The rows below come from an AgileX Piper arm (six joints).
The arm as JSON. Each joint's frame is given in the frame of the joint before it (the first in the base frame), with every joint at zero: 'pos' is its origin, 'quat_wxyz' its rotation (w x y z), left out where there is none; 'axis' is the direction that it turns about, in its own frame. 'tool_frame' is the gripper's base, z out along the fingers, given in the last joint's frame.
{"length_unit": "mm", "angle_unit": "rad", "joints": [
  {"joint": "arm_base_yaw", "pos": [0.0, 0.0, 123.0], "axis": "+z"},
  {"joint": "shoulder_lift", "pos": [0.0, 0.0, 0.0], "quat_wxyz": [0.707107, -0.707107, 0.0, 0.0], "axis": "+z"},
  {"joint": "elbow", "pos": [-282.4, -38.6, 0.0], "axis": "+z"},
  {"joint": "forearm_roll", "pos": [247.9, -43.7, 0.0], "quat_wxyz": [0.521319, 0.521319, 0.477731, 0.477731], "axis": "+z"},
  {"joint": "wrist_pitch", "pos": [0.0, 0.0, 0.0], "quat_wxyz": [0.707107, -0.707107, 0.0, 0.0], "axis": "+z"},
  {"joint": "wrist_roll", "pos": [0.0, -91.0, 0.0], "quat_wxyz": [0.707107, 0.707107, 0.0, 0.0], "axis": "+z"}
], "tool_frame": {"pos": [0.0, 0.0, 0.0]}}
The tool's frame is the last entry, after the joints.
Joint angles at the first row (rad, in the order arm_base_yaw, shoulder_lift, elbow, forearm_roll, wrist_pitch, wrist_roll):
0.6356 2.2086 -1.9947 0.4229 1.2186 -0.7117
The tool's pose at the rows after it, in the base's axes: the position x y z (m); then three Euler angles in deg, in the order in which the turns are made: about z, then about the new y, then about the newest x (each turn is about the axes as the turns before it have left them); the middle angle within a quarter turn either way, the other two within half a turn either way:
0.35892 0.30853 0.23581 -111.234 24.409 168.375
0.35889 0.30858 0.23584 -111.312 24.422 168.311
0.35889 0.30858 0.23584 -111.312 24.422 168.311
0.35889 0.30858 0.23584 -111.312 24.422 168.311
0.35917 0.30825 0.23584 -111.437 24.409 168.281
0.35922 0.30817 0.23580 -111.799 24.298 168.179
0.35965 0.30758 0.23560 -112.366 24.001 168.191
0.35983 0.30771 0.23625 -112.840 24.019 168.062
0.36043 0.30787 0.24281 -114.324 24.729 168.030
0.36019 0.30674 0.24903 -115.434 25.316 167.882
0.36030 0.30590 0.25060 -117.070 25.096 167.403
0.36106 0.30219 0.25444 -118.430 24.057 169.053
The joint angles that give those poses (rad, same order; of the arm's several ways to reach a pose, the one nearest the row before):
0.6356 2.2086 -1.9947 0.4248 1.2186 -0.7115
0.6356 2.2086 -1.9947 0.4255 1.2186 -0.7106
0.6356 2.2086 -1.9947 0.4255 1.2186 -0.7106
0.6356 2.2086 -1.9947 0.4255 1.2186 -0.7106
0.6347 2.2086 -1.9947 0.4256 1.2186 -0.7094
0.6347 2.2086 -1.9947 0.4244 1.2186 -0.7030
0.6340 2.2086 -1.9946 0.4188 1.2186 -0.6917
0.6340 2.2086 -1.9971 0.4188 1.2186 -0.6835
0.6336 2.2023 -2.0100 0.4188 1.2167 -0.6560
0.6316 2.1918 -2.0142 0.4211 1.2167 -0.6379
0.6304 2.1883 -2.0143 0.4187 1.2168 -0.6107
0.6304 2.1770 -2.0142 0.3749 1.2167 -0.5666

